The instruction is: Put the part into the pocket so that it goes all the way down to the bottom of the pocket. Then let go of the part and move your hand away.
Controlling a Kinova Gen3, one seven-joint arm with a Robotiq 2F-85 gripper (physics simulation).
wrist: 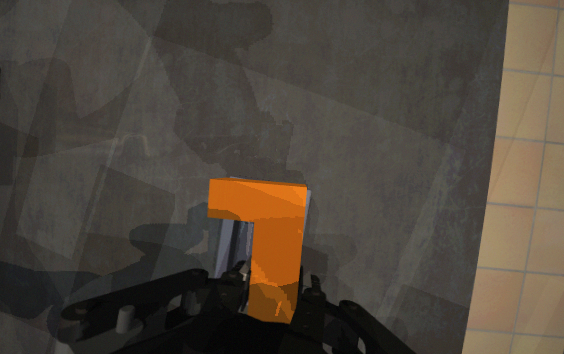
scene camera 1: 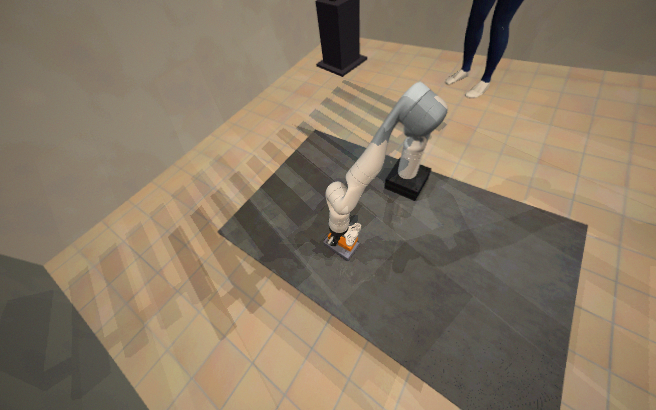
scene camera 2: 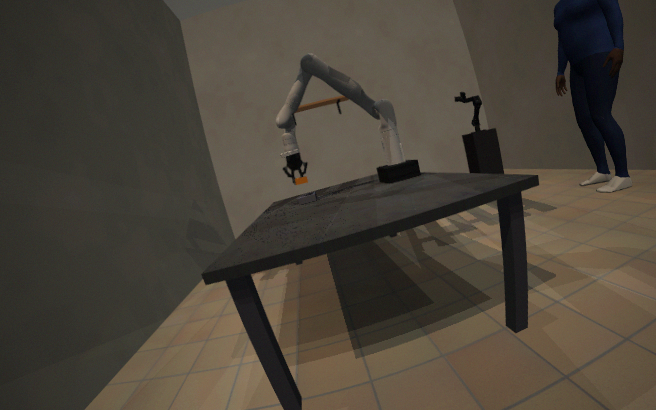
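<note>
The part is an orange L-shaped block. My gripper is shut on its long arm; the short arm points left in the wrist view. The pocket is in a grey-lilac block on the table. In the second scene view a gap shows between the held part and the block below it. In the wrist view the part covers most of the block; its left wall and a strip of the pocket show inside the L. The rest of the pocket is hidden.
The dark table carries the arm's black base. A dark pedestal and a standing person are beyond the table. An orange-brown bar is on the wall behind.
</note>
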